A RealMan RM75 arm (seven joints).
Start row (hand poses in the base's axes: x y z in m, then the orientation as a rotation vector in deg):
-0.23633, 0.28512, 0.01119, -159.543, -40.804, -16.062
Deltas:
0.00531, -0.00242, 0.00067, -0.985, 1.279, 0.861
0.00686, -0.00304, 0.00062, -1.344, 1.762, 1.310
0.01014, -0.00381, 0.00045, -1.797, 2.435, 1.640
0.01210, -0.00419, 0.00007, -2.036, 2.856, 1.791
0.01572, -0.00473, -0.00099, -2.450, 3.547, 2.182
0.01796, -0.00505, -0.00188, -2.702, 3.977, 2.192
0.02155, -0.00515, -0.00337, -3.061, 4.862, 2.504
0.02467, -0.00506, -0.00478, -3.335, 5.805, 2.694
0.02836, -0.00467, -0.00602, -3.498, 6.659, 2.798
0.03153, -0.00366, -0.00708, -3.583, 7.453, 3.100
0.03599, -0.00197, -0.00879, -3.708, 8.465, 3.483
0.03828, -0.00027, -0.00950, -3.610, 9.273, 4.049
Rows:
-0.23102, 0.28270, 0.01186, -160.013, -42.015, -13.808
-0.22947, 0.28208, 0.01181, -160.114, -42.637, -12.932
-0.22619, 0.28131, 0.01164, -160.335, -43.080, -11.780
-0.22423, 0.28093, 0.01126, -160.452, -43.266, -11.082
-0.22061, 0.28039, 0.01020, -160.594, -43.773, -9.900
-0.21837, 0.28007, 0.00931, -160.781, -43.766, -9.209
-0.21478, 0.27997, 0.00782, -160.874, -44.095, -7.780
-0.21166, 0.28006, 0.00641, -160.928, -44.209, -6.319
-0.20797, 0.28045, 0.00517, -160.920, -44.187, -5.037
-0.20480, 0.28146, 0.00411, -160.748, -44.423, -3.829
-0.20034, 0.28315, 0.00240, -160.533, -44.723, -2.285
-0.19805, 0.28485, 0.00169, -160.047, -45.246, -1.076

